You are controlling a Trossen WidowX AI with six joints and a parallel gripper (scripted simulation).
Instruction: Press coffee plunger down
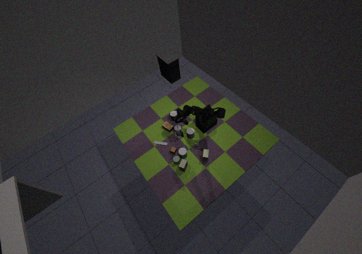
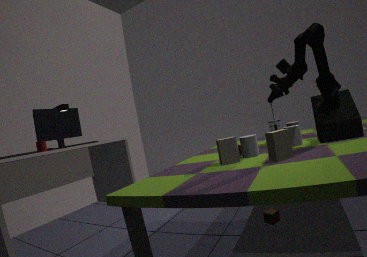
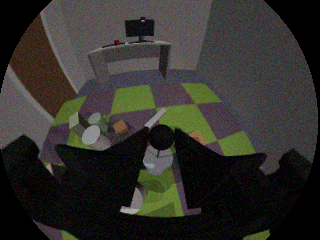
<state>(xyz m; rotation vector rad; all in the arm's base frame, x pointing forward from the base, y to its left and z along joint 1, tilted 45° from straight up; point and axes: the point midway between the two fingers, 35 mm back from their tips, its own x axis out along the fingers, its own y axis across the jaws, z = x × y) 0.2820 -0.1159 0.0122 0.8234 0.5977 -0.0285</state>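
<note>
The coffee press is 10 mm behind my gripper tip, 20 mm to the left of it and 130 mm below it. From my gripper tip the other things lie so: tan block (30 mm ahead, 140 mm to the right, 220 mm below); then flat grey bar (210 mm ahead, 40 mm to the right, 250 mm below).
</note>
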